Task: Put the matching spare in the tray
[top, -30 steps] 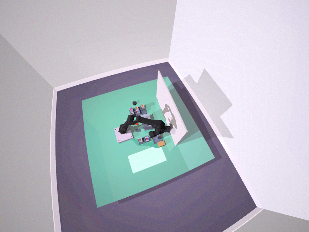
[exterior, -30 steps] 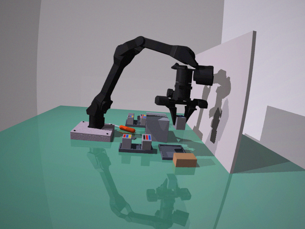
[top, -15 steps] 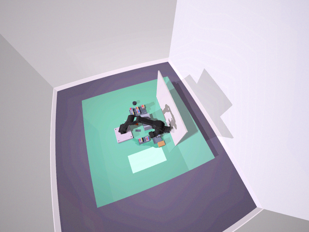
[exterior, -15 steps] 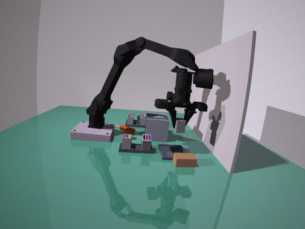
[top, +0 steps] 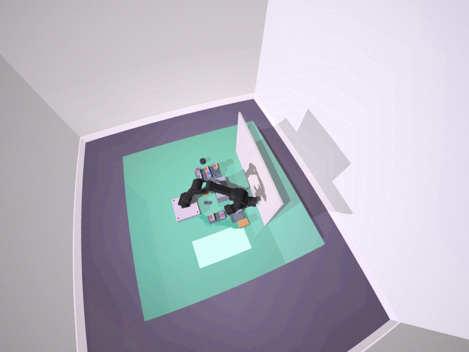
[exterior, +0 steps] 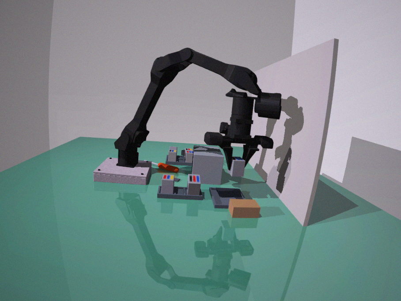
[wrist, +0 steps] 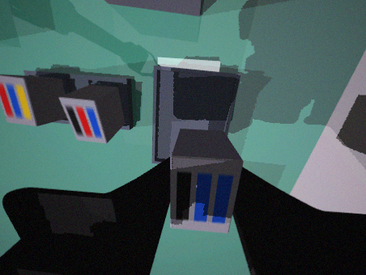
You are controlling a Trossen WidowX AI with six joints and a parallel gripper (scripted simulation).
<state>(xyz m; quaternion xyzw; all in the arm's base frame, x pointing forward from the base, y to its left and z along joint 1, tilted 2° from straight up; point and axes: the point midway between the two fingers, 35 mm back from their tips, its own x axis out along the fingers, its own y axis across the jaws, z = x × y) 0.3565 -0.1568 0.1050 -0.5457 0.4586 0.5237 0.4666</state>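
Right now my gripper tip is 8 cm to the left of the brown box, 8 cm above it and 2 cm short of it. The rest, counted from my gripper tip: white panel 21 cm to the left, 16 cm ahead, 13 cm above; then spare 2 cm above.
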